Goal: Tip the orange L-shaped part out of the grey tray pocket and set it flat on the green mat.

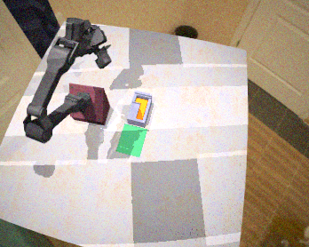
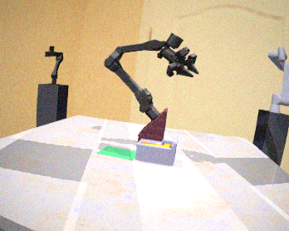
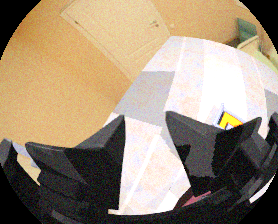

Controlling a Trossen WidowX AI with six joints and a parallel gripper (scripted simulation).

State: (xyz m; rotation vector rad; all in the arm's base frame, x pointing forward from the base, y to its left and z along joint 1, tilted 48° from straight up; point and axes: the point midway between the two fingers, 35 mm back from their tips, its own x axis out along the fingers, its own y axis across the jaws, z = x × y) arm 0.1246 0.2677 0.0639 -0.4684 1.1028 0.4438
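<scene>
Right now my gripper tip is 140 mm short of the orange L-shaped part, 130 mm to the left of it and 310 mm above it. Also, from my gripper tip: green mat (120 mm ahead, 290 mm to the right, 370 mm below).
</scene>
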